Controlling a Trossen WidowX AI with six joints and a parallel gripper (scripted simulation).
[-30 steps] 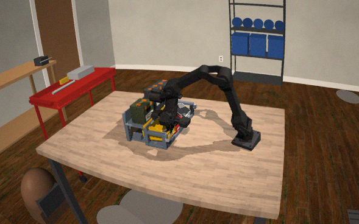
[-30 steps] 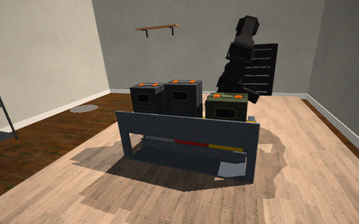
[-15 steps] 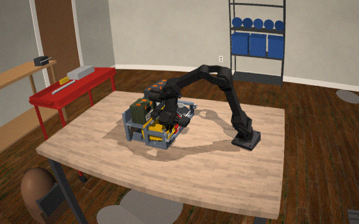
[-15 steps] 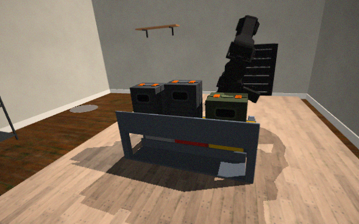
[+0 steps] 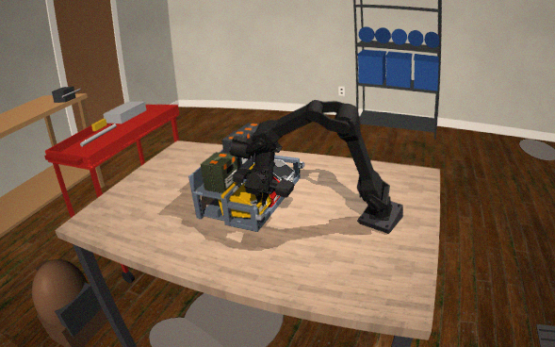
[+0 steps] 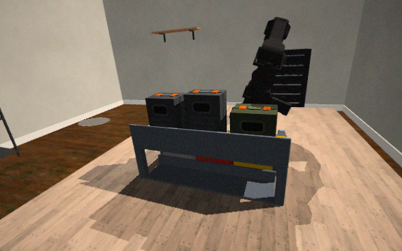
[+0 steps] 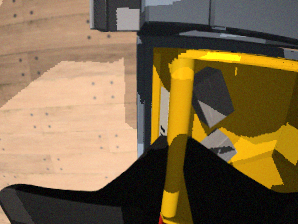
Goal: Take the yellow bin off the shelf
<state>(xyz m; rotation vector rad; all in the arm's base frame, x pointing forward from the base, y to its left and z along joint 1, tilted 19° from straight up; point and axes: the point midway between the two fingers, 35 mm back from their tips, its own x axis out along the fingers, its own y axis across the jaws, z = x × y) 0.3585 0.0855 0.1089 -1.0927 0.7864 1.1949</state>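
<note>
Right now the yellow open bin is 70 mm ahead of my hand and 30 mm below it. Also, from my hand: green case: 150 mm ahead, 60 mm above, 10 mm to the left; red bin: 110 mm to the right, 70 mm ahead, 50 mm below.
</note>
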